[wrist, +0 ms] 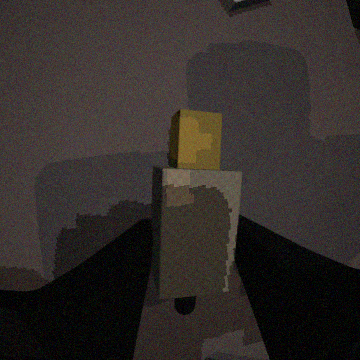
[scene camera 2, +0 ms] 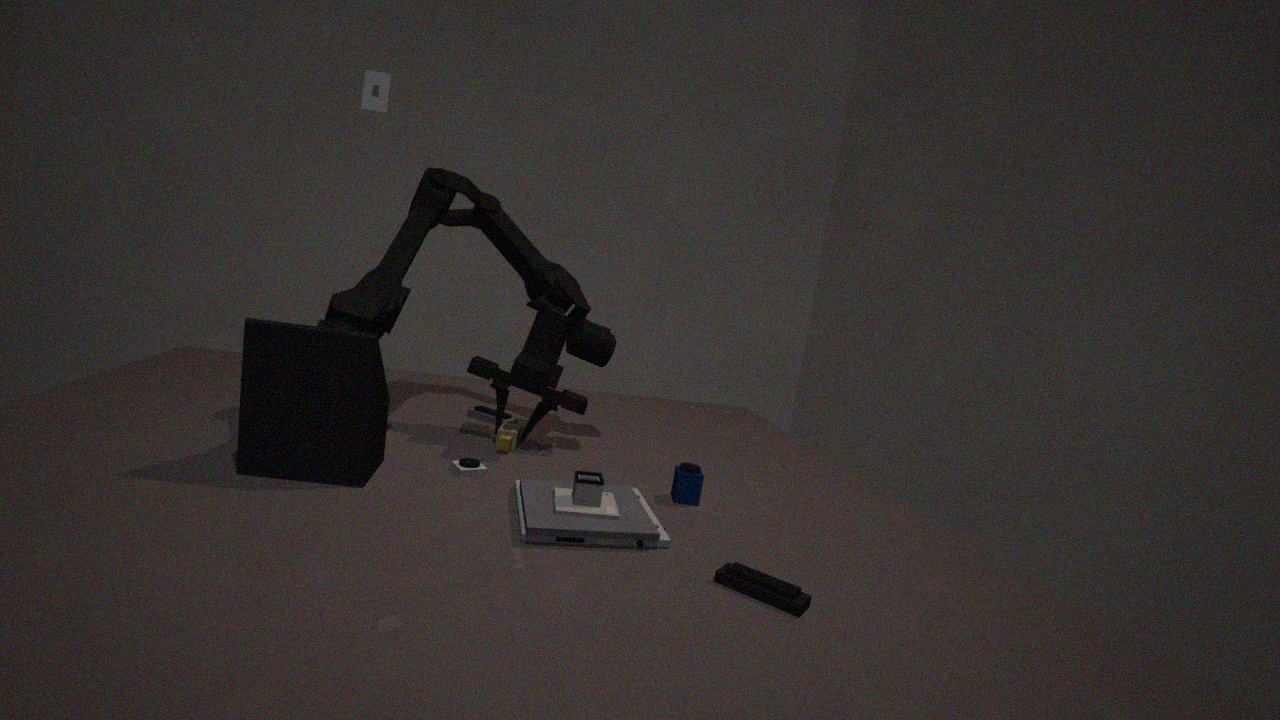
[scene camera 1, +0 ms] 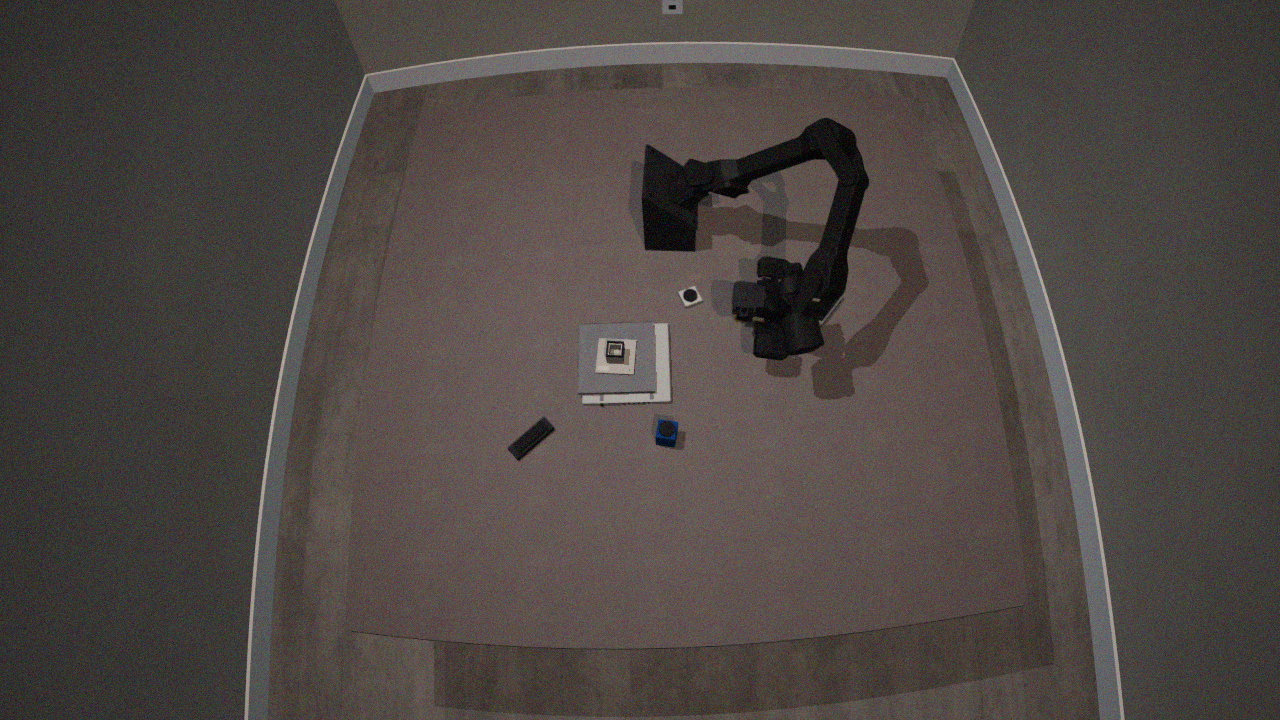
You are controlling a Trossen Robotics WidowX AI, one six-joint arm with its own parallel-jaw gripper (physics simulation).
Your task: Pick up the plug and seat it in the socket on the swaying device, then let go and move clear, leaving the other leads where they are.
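Observation:
The plug [scene camera 2: 506,439] [wrist: 200,235] has a pale grey body, a yellow tip and a dark stub at its rear. It lies level, low at the table. My gripper [scene camera 2: 510,437] [wrist: 190,225] is shut on the plug's body, one black finger against each side, with the yellow tip sticking out past the fingers. In scene camera 1 the arm hides most of the plug. The socket [scene camera 1: 614,350] [scene camera 2: 588,488] is a small square open box with a dark rim. It stands on a cream pad on the grey top plate [scene camera 1: 595,380] [scene camera 2: 541,505] of the device, apart from the gripper.
A white tile with a black disc [scene camera 1: 690,296] [scene camera 2: 469,463] lies between gripper and device. A blue block [scene camera 1: 665,433] [scene camera 2: 686,484] and a black bar [scene camera 1: 531,438] [scene camera 2: 762,587] stand around the device. A flat dark-topped piece [scene camera 2: 490,412] lies behind the gripper.

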